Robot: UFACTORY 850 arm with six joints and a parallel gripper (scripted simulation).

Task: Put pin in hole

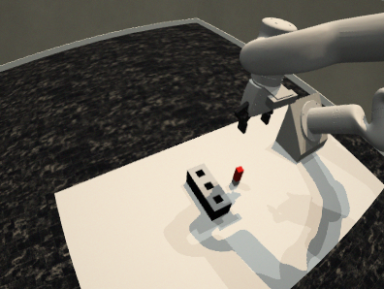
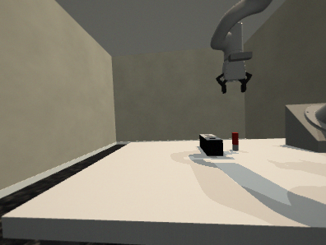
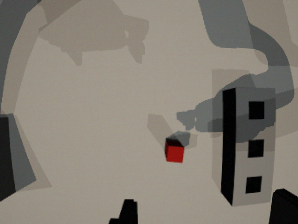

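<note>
My gripper is now 240 mm above the pin. Round my hand: black block (130 mm ahead, 20 mm to the right, 270 mm below).
</note>
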